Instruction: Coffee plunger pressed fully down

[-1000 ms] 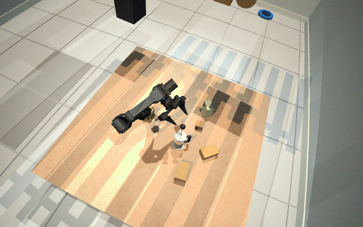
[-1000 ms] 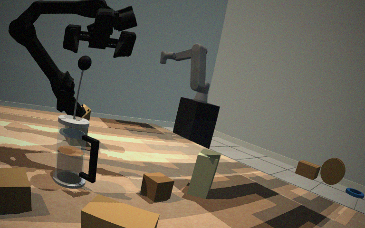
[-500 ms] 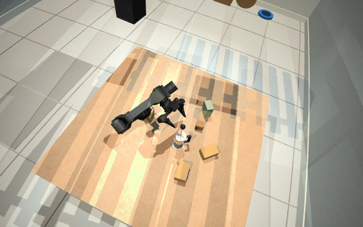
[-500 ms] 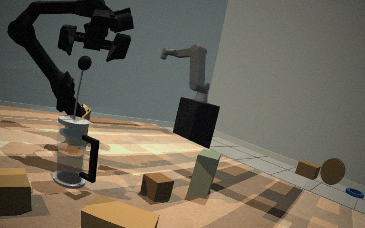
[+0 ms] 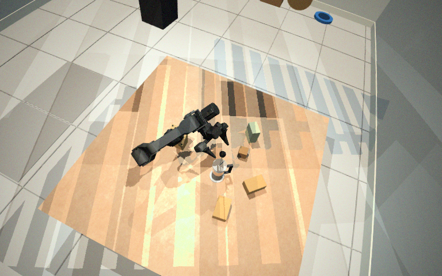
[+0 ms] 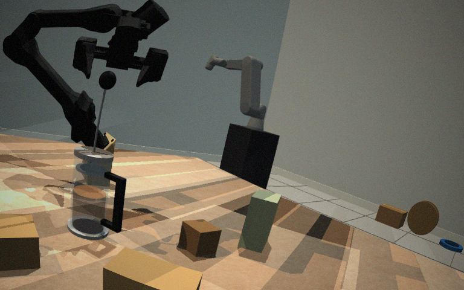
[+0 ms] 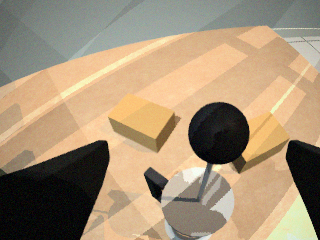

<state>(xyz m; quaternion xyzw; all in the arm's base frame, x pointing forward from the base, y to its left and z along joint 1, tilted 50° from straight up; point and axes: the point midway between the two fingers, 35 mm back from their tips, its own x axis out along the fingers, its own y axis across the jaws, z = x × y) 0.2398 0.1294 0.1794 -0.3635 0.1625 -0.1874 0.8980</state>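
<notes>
Right now my gripper tip is 2 cm short of the glass coffee press and 13 cm above it. From my gripper tip the other things lie so: brown cube (7 cm ahead, 19 cm to the left, 24 cm below).
</notes>
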